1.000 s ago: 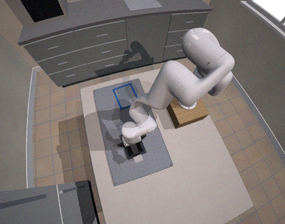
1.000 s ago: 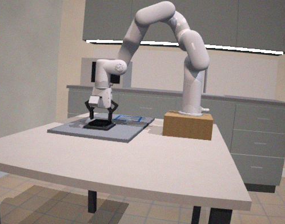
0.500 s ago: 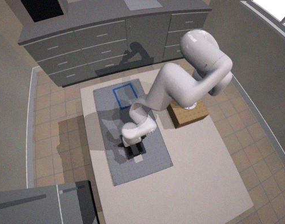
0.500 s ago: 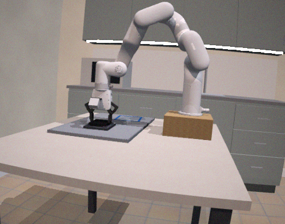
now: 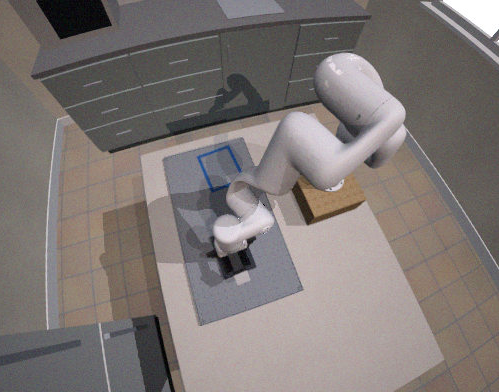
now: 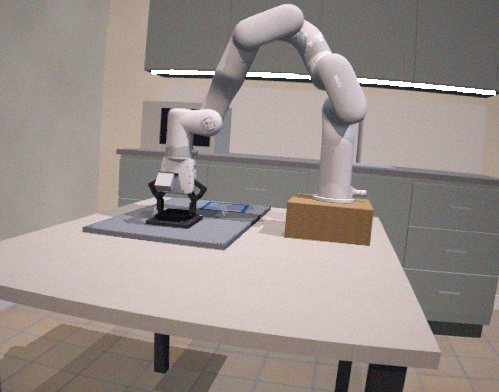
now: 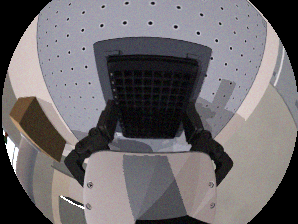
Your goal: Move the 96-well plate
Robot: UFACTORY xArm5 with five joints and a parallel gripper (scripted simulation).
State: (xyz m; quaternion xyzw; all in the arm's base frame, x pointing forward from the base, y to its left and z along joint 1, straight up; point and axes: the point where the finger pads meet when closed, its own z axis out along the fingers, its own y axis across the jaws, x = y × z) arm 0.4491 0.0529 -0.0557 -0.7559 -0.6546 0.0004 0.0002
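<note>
My gripper is now 1 cm above the 96-well plate. Round my hand: plate nest N1: 2 cm below.
</note>
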